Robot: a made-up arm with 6 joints. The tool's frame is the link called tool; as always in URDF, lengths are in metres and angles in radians.
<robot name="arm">
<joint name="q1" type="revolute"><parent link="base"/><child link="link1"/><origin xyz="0.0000 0.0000 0.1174" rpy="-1.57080 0.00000 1.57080"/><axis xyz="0 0 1"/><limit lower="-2.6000" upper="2.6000"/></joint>
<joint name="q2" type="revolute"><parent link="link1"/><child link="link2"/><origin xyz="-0.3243 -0.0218 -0.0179" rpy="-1.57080 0.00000 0.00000"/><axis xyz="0 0 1"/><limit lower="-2.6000" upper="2.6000"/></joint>
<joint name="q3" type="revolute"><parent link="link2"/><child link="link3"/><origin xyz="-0.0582 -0.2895 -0.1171" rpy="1.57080 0.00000 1.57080"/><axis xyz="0 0 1"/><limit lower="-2.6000" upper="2.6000"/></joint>
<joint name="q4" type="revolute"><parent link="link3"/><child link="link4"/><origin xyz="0.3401 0.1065 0.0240" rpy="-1.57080 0.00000 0.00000"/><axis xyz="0 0 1"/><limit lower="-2.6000" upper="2.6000"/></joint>
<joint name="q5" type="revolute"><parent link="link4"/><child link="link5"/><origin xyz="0.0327 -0.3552 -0.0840" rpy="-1.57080 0.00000 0.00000"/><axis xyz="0 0 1"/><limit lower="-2.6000" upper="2.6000"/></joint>
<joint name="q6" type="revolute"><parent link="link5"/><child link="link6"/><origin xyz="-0.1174 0.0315 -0.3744" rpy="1.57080 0.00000 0.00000"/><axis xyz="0 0 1"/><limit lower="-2.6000" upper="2.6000"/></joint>
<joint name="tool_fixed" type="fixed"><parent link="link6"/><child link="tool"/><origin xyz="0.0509 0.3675 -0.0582" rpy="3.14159 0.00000 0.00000"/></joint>
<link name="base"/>
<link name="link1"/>
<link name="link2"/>
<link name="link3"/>
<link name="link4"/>
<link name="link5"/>
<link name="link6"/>
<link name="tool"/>
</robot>
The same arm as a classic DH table. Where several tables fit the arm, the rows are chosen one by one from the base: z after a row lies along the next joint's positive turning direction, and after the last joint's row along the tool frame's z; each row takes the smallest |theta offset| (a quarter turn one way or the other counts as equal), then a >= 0, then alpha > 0; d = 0 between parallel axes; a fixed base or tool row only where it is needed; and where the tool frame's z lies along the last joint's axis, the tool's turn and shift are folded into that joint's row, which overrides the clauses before.
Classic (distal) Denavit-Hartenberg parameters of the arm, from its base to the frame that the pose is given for. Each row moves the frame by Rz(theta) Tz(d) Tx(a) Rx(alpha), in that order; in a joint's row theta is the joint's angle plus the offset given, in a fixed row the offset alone. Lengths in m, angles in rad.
base (fixed): theta0 -1.5708  d 0.1174  a 0  alpha 1.5708
q1: theta0 0  d -0.0179  a 0.3243  alpha 1.5708
q2: theta0 1.5708  d -0.1389  a 0.2895  alpha -1.5708
q3: theta0 0  d -0.0342  a -0.3401  alpha 1.5708
q4: theta0 0  d 0.0225  a -0.0327  alpha 1.5708
q5: theta0 0  d -0.7296  a 0.1174  alpha -1.5708
q6: theta0 1.4332  d 0  a -0.371  alpha 3.1416
tool (fixed): theta0 -1.7084  d 0.0897  a 0  alpha 0
Joint limits (rad, base to tool): -2.6..2.6 -2.6..2.6 -2.6..2.6 -2.6..2.6 -2.6..2.6 -2.6..2.6

